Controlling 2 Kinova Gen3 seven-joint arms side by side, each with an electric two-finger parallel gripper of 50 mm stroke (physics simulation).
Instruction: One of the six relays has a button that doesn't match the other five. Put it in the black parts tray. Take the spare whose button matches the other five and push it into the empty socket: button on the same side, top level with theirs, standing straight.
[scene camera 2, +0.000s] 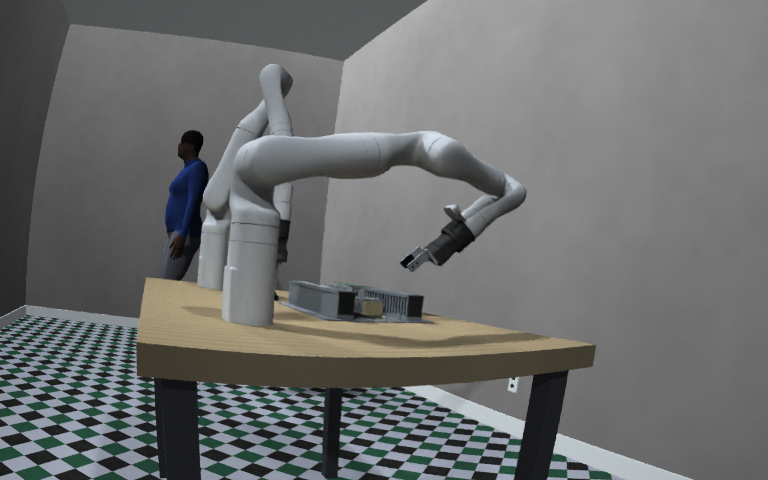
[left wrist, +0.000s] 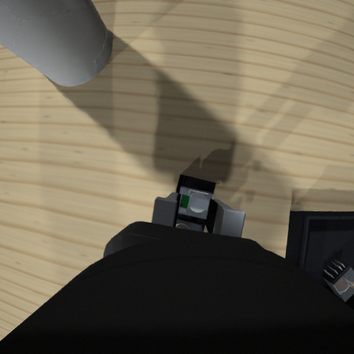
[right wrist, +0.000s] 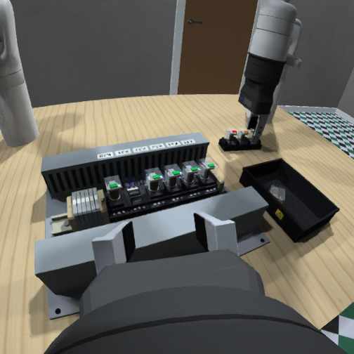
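Seen in the pictures: right gripper, fingertip midpoint: (scene camera 2: 405, 267); left arm's base, link origin: (scene camera 2: 210, 287); right arm's base, link origin: (scene camera 2: 248, 321).
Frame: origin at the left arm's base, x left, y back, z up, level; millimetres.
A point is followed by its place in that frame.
Observation:
My left gripper (left wrist: 192, 208) (right wrist: 253, 131) is shut on the green-button spare relay (left wrist: 198, 201), which stands in the black spare holder (left wrist: 196, 182) (right wrist: 241, 146). Spares with a red button (right wrist: 232, 133) and an orange button (right wrist: 244, 133) stand beside it. In scene camera 2 the left fingertips are hidden. My right gripper (scene camera 2: 408, 262) @[x -435, y -466, z 123 mm] (right wrist: 164, 230) is open and empty, above the relay panel's near side. The empty socket (right wrist: 134, 194) lies between a green-button relay (right wrist: 113, 187) and several more green-button relays (right wrist: 173, 174). A clear relay (left wrist: 341, 281) (right wrist: 278, 192) lies tipped in the black parts tray (left wrist: 296, 237) (right wrist: 290, 226).
Grey ducts (right wrist: 125, 157) (right wrist: 155, 220) (scene camera 2: 317, 300) @[x -492, y -232, z 31 mm] rise behind and in front of the relay row. A terminal block (right wrist: 86, 206) stands at its left end. The parts tray lies between the panel and the right table side in the right wrist view. A person (scene camera 2: 186, 195) stands behind the table.

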